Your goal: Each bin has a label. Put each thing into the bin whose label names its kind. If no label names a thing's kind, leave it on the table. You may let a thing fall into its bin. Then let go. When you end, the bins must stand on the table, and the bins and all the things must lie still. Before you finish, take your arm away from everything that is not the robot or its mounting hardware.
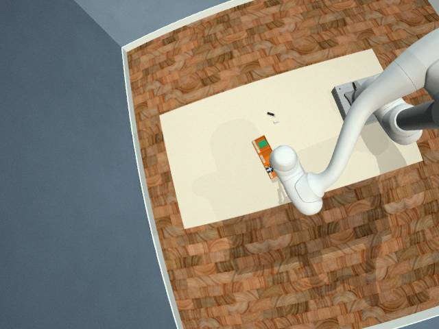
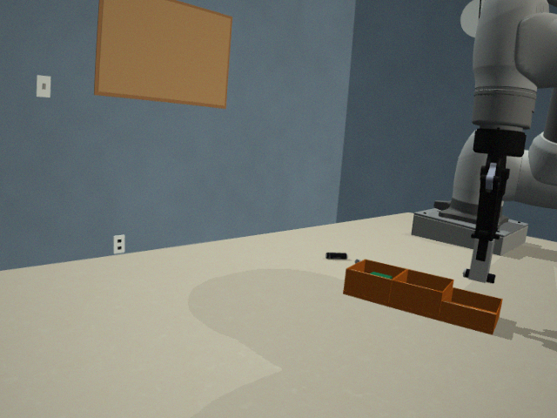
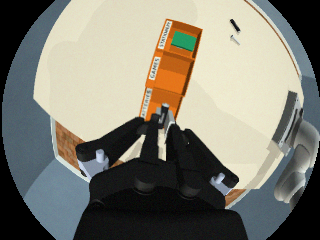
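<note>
The black piece lies 12 cm behind my hand, 33 cm to the right of it and 9 cm below it. Also, from my hand: green flat thing: 1 cm ahead, 17 cm to the right, 8 cm below; then white thing: 1 cm ahead, 17 cm to the right, 8 cm below; then joined orange bins: 1 cm ahead, 8 cm to the right, 8 cm below.
</note>
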